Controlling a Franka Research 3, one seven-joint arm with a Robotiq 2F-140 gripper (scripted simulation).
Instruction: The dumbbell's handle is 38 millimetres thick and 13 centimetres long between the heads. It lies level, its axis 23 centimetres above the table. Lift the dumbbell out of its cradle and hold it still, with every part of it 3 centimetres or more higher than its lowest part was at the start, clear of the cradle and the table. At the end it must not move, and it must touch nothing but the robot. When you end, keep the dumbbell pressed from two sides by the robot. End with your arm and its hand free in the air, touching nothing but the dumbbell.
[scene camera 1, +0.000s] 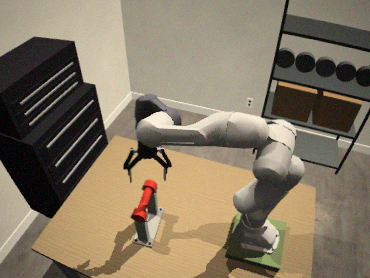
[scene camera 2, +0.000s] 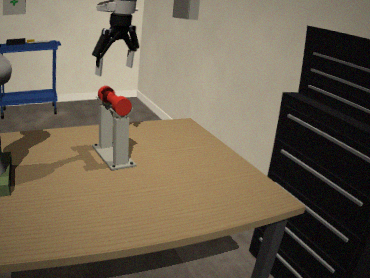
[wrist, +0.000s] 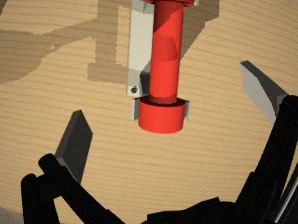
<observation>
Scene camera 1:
grey cradle: 145, 234
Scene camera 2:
my gripper: 114, 70
grey cradle: 115, 130
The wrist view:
my gripper: 163, 99
</observation>
